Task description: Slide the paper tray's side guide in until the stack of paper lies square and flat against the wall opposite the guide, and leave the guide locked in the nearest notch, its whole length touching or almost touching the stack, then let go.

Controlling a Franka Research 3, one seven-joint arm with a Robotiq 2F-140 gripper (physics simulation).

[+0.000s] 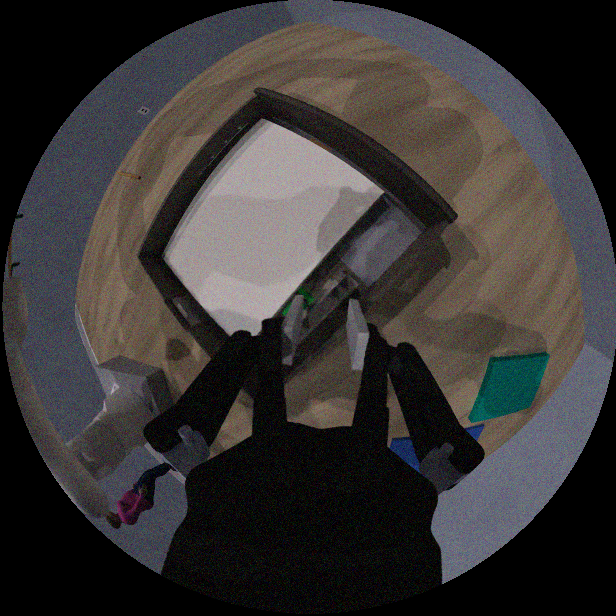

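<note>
A dark paper tray (298, 218) lies on the wooden table, seen from above and turned diagonally. A white stack of paper (258, 229) fills most of it and lies against the tray's upper left wall. The grey side guide (367, 247) runs along the stack's lower right edge, with a small green tab (301, 298) at its near end. My gripper (324, 330) hangs just above that near end of the guide, its two pale finger pads apart and nothing between them. Whether the guide touches the stack along its whole length I cannot tell.
A teal flat block (508, 385) and a blue one (413, 451) lie on the table at the right, near the edge. A grey box (129, 390) stands at the left edge. A small magenta object (135, 502) lies off the table at lower left.
</note>
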